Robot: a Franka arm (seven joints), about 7 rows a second.
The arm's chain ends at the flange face. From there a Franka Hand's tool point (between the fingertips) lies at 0.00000 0.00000 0.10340 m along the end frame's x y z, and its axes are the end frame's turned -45 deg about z.
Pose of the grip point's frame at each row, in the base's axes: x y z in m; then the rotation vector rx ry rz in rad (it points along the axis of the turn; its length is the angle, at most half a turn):
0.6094 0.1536 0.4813 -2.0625 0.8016 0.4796
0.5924 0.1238 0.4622 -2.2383 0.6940 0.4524
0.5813 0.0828 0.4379 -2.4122 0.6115 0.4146
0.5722 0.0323 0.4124 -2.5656 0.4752 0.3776
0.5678 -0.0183 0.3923 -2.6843 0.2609 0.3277
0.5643 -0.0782 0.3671 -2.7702 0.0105 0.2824
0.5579 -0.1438 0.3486 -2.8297 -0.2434 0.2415
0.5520 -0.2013 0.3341 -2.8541 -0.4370 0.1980
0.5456 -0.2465 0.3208 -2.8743 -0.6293 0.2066
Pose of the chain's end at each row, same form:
0.6139 0.0684 0.5398 -1.6809 1.6085 0.8933
0.6036 0.0475 0.5311 -1.8889 1.5696 0.8175
0.5962 0.0180 0.5171 -2.0813 1.5527 0.7217
0.5902 -0.0214 0.4989 -2.2739 1.4763 0.6330
0.5873 -0.0627 0.4836 -2.4609 1.3113 0.5448
0.5844 -0.1142 0.4619 -2.6301 1.1011 0.4664
0.5775 -0.1718 0.4462 -2.7749 0.8794 0.3926
0.5696 -0.2242 0.4334 -2.8622 0.7027 0.3273
0.5638 -0.2627 0.4213 -2.9553 0.5291 0.3056

